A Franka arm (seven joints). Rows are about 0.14 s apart.
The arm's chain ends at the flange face. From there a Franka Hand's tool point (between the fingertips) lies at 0.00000 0.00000 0.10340 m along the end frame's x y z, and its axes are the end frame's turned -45 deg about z.
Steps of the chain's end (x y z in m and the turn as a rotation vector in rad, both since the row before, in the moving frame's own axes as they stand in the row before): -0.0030 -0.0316 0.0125 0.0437 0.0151 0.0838; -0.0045 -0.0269 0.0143 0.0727 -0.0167 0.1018; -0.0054 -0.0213 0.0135 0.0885 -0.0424 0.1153; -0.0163 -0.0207 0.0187 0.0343 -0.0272 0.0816; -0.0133 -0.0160 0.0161 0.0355 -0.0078 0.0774; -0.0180 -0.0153 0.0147 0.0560 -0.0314 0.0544; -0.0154 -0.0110 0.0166 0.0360 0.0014 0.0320; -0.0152 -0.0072 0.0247 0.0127 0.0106 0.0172
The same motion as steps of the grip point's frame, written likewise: 0.0246 -0.0264 0.0124 0.0202 0.0416 0.0838; 0.0203 -0.0285 0.0140 0.0632 0.0396 0.1018; 0.0152 -0.0282 0.0130 0.0926 0.0326 0.1153; 0.0038 -0.0306 0.0186 0.0435 0.0050 0.0816; 0.0041 -0.0238 0.0160 0.0306 0.0196 0.0774; 0.0001 -0.0299 0.0145 0.0618 0.0174 0.0544; -0.0003 -0.0212 0.0165 0.0245 0.0264 0.0320; -0.0040 -0.0160 0.0247 0.0015 0.0165 0.0172
